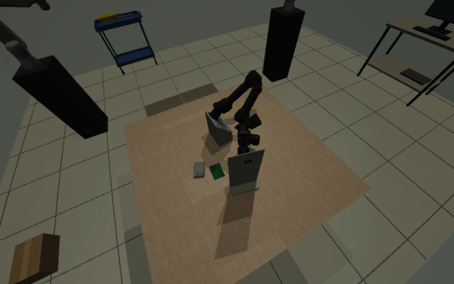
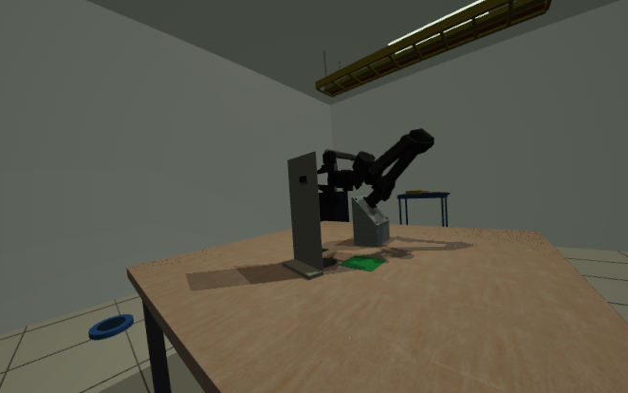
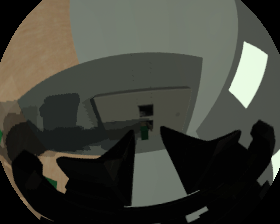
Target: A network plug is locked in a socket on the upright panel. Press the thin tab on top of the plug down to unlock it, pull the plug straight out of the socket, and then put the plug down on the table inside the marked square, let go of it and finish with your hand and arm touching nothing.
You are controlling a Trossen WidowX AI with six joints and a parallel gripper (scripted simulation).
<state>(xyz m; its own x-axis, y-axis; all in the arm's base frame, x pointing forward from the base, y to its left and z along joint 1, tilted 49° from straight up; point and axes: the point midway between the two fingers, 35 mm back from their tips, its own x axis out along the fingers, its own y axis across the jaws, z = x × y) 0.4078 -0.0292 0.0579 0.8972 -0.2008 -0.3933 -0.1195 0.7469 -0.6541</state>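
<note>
Now: the network plug 1 cm ahead of my gripper tip. Also, from my gripper tip: marked square (30 cm below, 12 cm to the left, 12 cm behind); grey block (29 cm below, 22 cm to the right, 19 cm behind); grey upright panel (12 cm below, 3 cm ahead).
</note>
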